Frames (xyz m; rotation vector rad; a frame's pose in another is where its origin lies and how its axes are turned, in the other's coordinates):
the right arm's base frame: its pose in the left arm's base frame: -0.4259 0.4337 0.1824 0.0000 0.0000 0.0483
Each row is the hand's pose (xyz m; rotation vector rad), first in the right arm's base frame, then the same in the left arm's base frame.
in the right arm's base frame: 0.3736 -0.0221 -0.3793 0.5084 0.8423 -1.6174
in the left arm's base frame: -0.0517 0.4297 -0.1969 0.4846 0.8485 -1.5732
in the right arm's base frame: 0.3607 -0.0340 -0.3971 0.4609 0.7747 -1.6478
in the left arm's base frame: -0.0640 0.4172 -0.2147 0.4390 0.7802 -1.6030
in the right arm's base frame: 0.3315 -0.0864 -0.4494 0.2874 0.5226 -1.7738
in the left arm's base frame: -0.0906 0.3634 -0.2670 0.2726 0.5254 -1.7270
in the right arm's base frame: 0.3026 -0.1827 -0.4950 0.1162 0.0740 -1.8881
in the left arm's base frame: -0.1148 0.2658 -0.3126 0.1135 0.0762 -1.8399
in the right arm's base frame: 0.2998 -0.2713 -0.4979 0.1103 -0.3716 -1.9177
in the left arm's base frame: -0.1134 0.1772 -0.3155 0.1183 -0.3658 -1.8700
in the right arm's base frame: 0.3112 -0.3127 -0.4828 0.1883 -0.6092 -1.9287
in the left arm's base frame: -0.1000 0.1364 -0.3004 0.2013 -0.5995 -1.8821
